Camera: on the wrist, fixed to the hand. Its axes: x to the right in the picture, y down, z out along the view.
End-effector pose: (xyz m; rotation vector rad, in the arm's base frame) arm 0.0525 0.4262 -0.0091 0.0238 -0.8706 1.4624
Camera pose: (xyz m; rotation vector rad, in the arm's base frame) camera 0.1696 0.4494 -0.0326 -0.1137 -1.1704 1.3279
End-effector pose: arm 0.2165 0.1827 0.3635 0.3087 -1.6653 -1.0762
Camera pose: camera 0.2685 0.0979 0.2935 0.0598 -1.5764 -1.3415
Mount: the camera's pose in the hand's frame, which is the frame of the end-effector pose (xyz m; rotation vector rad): -0.0080 -0.0855 -0.0862 -0.2945 -0.1123 -0.0024
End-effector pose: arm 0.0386 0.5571 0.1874 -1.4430 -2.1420 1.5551
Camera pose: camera 0.0407 0.6077 0.2980 1.3777 2.3801 -1.3156
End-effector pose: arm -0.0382 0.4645 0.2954 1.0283 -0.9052 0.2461
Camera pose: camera 0.0513 0.4921 0.2178 0.7754 -1.0082 0.0501
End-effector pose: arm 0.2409 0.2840 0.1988 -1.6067 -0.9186 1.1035
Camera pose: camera 0.3145 0.2752 0.2953 -1.7925 -1.2019 1.1043
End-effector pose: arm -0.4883 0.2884 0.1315 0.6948 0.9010 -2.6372
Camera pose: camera -0.4847 0.4094 0.1189 0.4675 1.2214 -2.4433
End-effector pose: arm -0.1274 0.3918 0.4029 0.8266 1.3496 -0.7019
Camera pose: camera -0.2463 0.4172 0.3992 0.5426 1.3137 -0.5269
